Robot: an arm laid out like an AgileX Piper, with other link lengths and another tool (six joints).
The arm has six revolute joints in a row. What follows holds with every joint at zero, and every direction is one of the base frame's.
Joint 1 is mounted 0.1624 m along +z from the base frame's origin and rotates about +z.
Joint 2 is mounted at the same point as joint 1 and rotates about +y.
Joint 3 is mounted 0.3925 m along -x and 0.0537 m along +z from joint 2 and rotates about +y.
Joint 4 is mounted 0.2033 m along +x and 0.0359 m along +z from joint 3 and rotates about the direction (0.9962, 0, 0.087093).
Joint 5 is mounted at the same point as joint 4 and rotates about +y.
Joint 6 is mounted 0.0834 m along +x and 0.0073 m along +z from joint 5 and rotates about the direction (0.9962, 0, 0.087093).
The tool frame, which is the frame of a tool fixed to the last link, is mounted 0.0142 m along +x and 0.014 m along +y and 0.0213 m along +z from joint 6; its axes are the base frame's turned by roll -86.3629, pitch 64.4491 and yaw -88.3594 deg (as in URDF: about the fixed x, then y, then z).
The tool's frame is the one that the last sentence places.
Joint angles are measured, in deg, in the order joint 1, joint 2, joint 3, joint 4, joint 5, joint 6. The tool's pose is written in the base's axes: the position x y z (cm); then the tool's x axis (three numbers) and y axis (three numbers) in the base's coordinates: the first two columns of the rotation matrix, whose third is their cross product. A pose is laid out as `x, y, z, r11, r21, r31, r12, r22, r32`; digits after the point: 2 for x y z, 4 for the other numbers.
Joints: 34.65, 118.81, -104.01, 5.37, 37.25, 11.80
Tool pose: 42.54, 31.05, 40.66, -0.5275, -0.5694, -0.6305, -0.6906, 0.7196, -0.0721
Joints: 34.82, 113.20, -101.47, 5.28, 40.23, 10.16
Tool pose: 39.78, 29.45, 43.92, -0.5016, -0.5936, -0.6293, -0.7099, 0.6982, -0.0927
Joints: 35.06, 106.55, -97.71, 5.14, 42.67, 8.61
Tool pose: 36.30, 27.36, 47.14, -0.4723, -0.6144, -0.6320, -0.7270, 0.6770, -0.1147
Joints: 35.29, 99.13, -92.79, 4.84, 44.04, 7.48
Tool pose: 32.29, 24.79, 50.00, -0.4418, -0.6258, -0.6428, -0.7372, 0.6616, -0.1375
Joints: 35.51, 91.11, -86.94, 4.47, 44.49, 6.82
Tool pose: 27.87, 21.82, 52.26, -0.4121, -0.6274, -0.6608, -0.7405, 0.6532, -0.1584
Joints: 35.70, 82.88, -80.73, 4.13, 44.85, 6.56
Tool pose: 23.26, 18.63, 53.70, -0.3884, -0.6237, -0.6784, -0.7400, 0.6498, -0.1738
